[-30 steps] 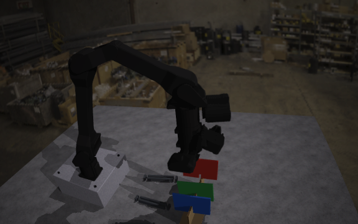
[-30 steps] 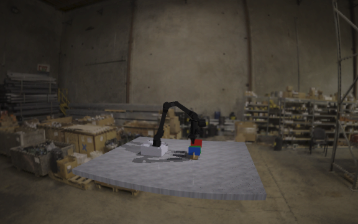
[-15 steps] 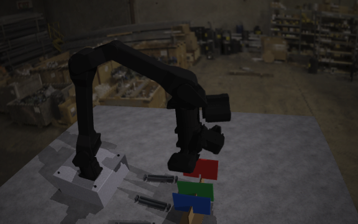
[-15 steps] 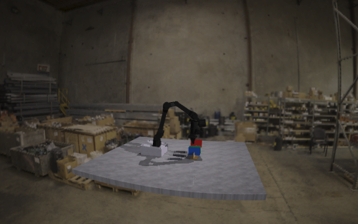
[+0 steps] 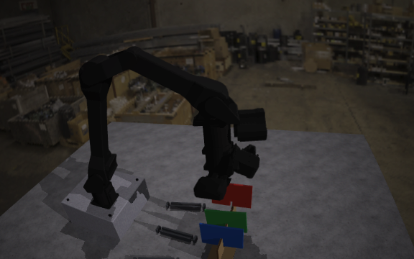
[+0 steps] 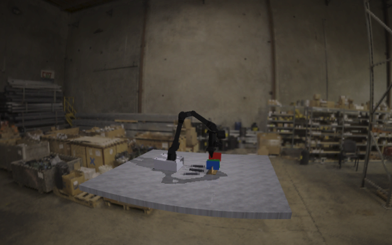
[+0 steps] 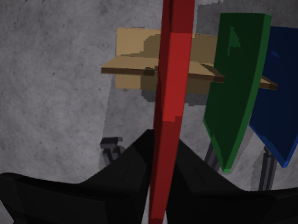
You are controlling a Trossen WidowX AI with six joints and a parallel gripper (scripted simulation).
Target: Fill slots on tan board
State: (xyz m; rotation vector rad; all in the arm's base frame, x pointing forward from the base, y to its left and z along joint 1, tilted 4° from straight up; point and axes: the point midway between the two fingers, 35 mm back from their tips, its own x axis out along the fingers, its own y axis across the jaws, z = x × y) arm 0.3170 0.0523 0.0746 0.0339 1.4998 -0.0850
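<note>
Right now the green board is 20 mm ahead of my gripper tip, 50 mm to the right of it and 50 mm below it. The rest, counted from my gripper tip: blue board (20 mm ahead, 100 mm to the right, 50 mm below); tan board (20 mm ahead, 50 mm to the right, 70 mm below); red board (30 mm ahead).
</note>
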